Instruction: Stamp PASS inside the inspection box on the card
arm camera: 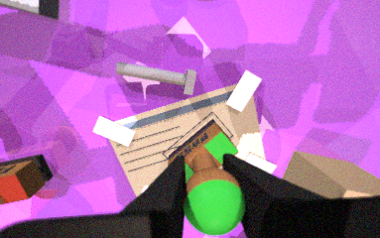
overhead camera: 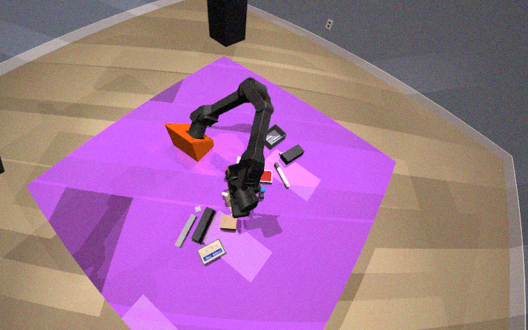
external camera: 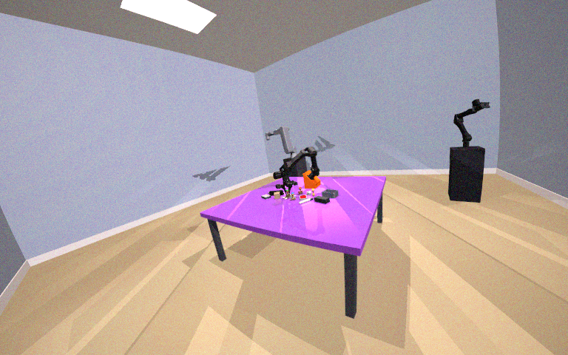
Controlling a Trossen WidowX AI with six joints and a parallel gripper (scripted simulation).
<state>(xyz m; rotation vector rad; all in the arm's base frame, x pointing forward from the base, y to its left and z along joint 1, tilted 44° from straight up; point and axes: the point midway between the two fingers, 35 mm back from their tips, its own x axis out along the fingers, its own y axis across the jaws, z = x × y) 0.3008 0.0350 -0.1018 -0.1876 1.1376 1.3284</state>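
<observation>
My gripper tip is now right at the green-knobbed PASS stamp. From my gripper tip the other things lie so: tan block: 50 mm ahead, 90 mm to the right; blue-knobbed stamp: 50 mm ahead, 100 mm to the left, 10 mm below; cream card: 10 mm behind, 30 mm below.
</observation>
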